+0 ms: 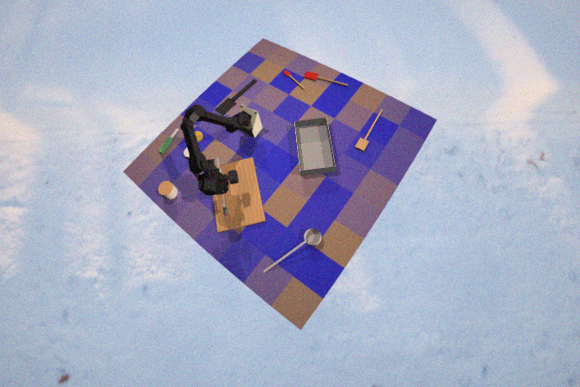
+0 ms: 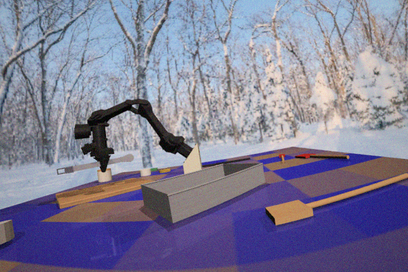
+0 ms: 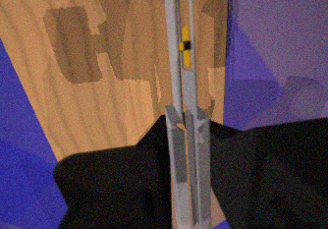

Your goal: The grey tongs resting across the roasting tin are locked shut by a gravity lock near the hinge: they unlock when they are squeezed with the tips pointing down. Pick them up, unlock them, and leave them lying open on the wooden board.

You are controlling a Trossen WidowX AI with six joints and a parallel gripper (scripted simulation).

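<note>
Now: the yellow lock piece 4 cm to the right of my gripper tip, 4 cm ahead of it and 4 cm above it. The rest, counted from my gripper tip: wooden board 7 cm below, 4 cm ahead, 2 cm to the left; then wooden-lidded jar 27 cm behind, 18 cm to the right, 4 cm below; then white cylinder 34 cm behind, 6 cm below, 5 cm to the left.
</note>
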